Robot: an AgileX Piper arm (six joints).
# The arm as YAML. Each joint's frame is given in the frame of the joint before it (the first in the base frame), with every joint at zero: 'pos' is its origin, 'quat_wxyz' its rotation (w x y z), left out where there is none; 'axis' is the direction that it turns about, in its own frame. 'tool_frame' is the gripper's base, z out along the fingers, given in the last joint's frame.
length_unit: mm
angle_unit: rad
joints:
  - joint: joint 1
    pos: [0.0, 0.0, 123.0]
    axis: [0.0, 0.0, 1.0]
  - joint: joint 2
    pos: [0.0, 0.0, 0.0]
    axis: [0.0, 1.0, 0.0]
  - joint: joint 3
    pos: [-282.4, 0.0, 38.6]
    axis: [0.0, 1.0, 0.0]
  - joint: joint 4
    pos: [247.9, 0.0, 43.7]
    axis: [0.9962, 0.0, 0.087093]
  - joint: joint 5
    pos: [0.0, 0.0, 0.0]
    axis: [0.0, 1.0, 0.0]
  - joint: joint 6
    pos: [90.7, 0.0, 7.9]
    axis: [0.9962, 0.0, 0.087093]
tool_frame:
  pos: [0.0, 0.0, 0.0]
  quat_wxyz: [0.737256, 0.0, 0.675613, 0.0]
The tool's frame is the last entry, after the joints.
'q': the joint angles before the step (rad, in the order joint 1, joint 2, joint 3, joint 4, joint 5, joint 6). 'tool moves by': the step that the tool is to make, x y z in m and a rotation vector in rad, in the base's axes. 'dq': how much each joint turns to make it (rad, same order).
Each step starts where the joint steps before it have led.
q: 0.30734 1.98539 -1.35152 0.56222 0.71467 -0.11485
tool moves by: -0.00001 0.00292 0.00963 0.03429 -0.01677 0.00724
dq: 0.00104 -0.01494 -0.00990 0.04004 0.00938 -0.02585
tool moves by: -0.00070 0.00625 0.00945 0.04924 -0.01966 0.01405
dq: 0.00688 -0.01244 -0.00933 0.06389 0.00583 -0.04253
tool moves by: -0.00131 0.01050 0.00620 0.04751 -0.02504 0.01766
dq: 0.01875 -0.00473 -0.00656 0.06757 -0.01041 -0.04600
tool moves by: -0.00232 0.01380 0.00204 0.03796 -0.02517 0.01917
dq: 0.02967 0.00323 -0.00273 0.06181 -0.02440 -0.04339
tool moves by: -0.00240 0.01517 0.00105 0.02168 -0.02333 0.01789
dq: 0.03579 0.00800 -0.00977 0.03467 -0.02679 -0.02083
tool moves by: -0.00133 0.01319 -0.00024 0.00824 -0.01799 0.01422
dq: 0.03160 0.01261 -0.01549 0.01139 -0.02264 -0.00381
